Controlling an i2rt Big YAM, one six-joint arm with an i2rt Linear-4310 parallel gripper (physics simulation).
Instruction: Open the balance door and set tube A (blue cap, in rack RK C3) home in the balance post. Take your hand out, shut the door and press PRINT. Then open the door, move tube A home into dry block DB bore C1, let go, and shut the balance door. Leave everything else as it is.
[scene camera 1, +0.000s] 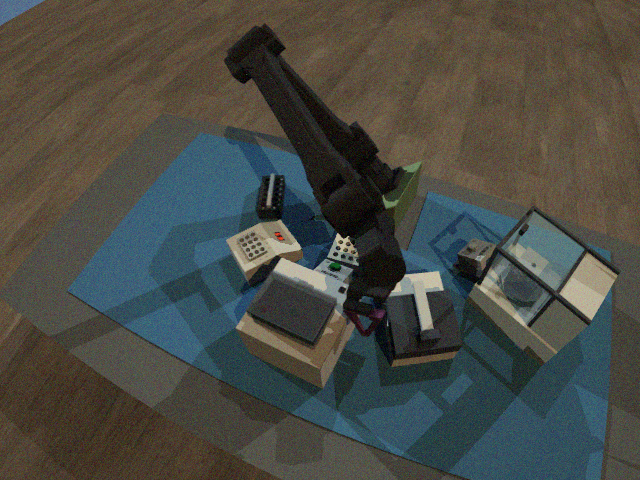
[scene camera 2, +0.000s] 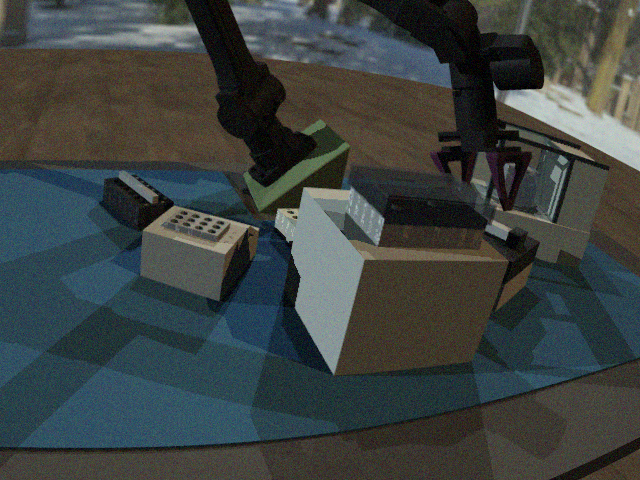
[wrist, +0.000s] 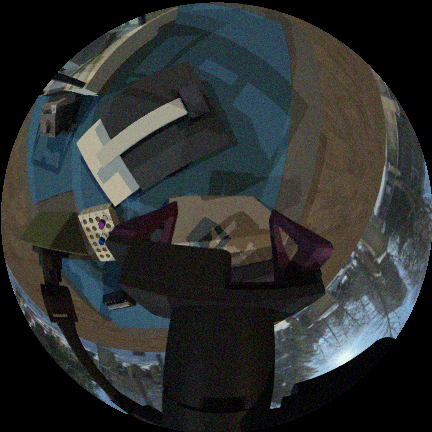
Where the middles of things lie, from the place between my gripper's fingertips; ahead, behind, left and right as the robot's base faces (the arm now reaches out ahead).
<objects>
Right now the beige box with dark lid (scene camera 2: 394, 274) is 14 cm to the right of my hand, 5 cm below it and 3 cm ahead of it. Also, from my hand: glass-box balance (scene camera 1: 542, 286) (33 cm to the left, 22 cm behind, 4 cm below).
</objects>
